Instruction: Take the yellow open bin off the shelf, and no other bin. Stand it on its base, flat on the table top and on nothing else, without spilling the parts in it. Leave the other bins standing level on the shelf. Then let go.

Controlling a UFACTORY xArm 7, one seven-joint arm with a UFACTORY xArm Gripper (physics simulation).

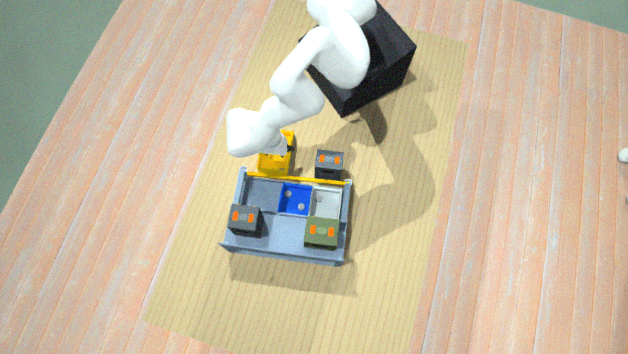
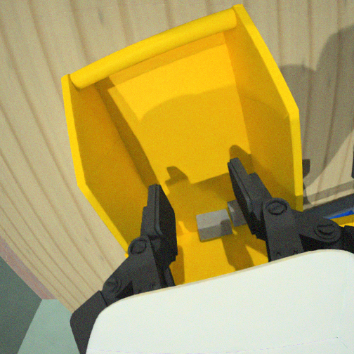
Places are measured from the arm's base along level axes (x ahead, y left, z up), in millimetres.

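Pixels of known places: gripper, fingertip midpoint: [image 1: 275, 152].
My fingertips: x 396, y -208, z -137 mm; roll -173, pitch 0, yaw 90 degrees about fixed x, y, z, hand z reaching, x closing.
For each thing: its middle in the pictures, then the offset to it from my fingertips. "spot": a spot on its surface instead. Level surfaces: height alone.
- yellow open bin at the middle of its body: [image 1: 276, 150] dx -8, dy +1, dz -1 mm
- shelf's yellow front rail at a spot on its surface: [image 1: 312, 180] spot: dx +89, dy +145, dz +8 mm
- blue bin at the middle of its body: [image 1: 294, 207] dx +193, dy +97, dz +5 mm
- pale grey bin at the middle of its body: [image 1: 324, 211] dx +192, dy +198, dz +5 mm
- shelf at a spot on its surface: [image 1: 347, 202] spot: dx +163, dy +271, dz +46 mm
- ribbed mat at its surface level: dz -39 mm
The yellow open bin [image 1: 274, 166] [image 2: 195, 110] is off the shelf's deck, over the mat, with one end close to the shelf's yellow front rail [image 1: 312, 180]. Whether it is flat or tilted I cannot tell. Grey parts [image 2: 214, 224] lie inside it near the end by the shelf, one partly hidden behind a finger. My gripper [image 1: 278, 151] [image 2: 197, 187] is open and empty, its fingers over the bin's inside. The blue bin [image 1: 295, 199] and the pale grey bin [image 1: 328, 204] stand side by side on the shelf [image 1: 347, 202].
A dark case [image 1: 243, 218] and a green case [image 1: 321, 232] stand on the shelf behind the bins. Another dark case [image 1: 329, 165] stands just outside the front rail, right of the yellow bin. The black robot base [image 1: 377, 75] is beyond it on the ribbed mat [image 1: 390, 280].
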